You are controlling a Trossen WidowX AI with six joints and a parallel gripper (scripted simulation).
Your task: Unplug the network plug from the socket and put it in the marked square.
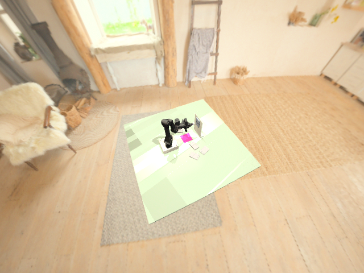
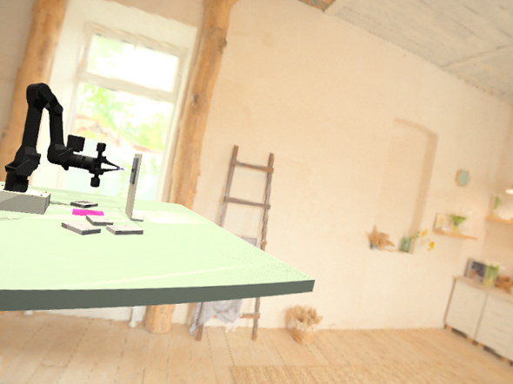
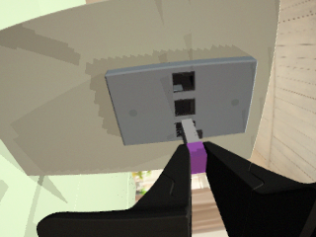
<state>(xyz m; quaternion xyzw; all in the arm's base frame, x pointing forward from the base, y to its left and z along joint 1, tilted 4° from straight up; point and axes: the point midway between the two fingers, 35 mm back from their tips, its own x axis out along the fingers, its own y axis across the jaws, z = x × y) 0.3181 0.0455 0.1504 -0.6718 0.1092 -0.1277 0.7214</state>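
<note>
Now: gripper tip 9 cm past the magenta marked square, 1 cm to the left of it and 20 cm above it. Also, from my gripper tip: upright panel 7 cm ahead, 1 cm to the right, 7 cm below; plug 1 cm ahead.
</note>
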